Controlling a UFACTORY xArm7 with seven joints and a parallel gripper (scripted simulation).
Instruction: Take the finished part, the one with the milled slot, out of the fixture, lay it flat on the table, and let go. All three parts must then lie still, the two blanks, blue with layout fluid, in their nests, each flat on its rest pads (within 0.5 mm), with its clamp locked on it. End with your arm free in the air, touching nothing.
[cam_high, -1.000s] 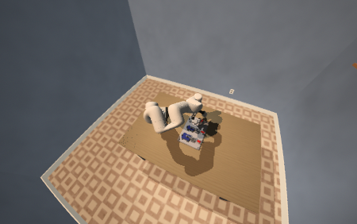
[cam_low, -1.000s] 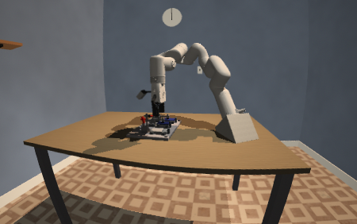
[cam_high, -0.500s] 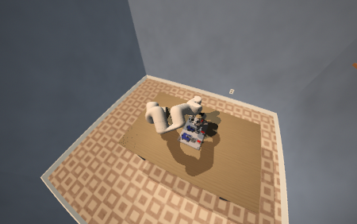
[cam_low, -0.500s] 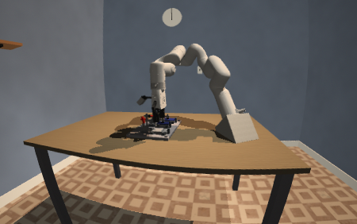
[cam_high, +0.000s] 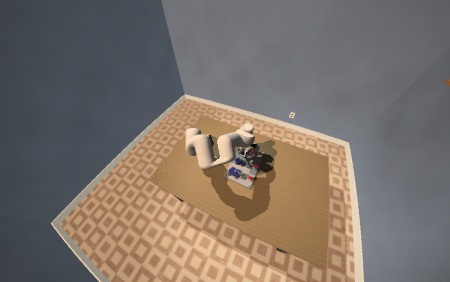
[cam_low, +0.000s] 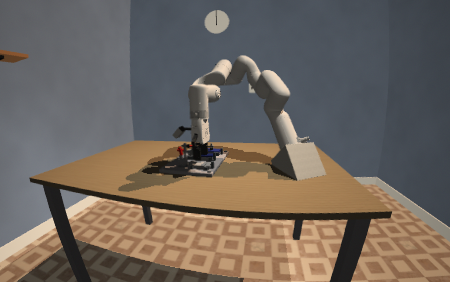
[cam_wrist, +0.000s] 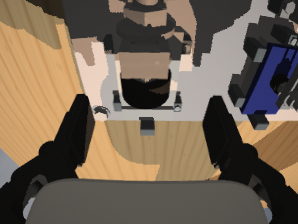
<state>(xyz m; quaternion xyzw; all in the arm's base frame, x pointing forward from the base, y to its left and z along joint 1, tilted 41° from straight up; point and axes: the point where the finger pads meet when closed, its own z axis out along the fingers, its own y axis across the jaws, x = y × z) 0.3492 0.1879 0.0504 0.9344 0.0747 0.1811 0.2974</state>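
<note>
My gripper is now 1 cm past the finished part and 4 cm above it. From my hand the other things lie so: grey fixture plate (6 cm ahead, 11 cm to the right, 6 cm below).
</note>
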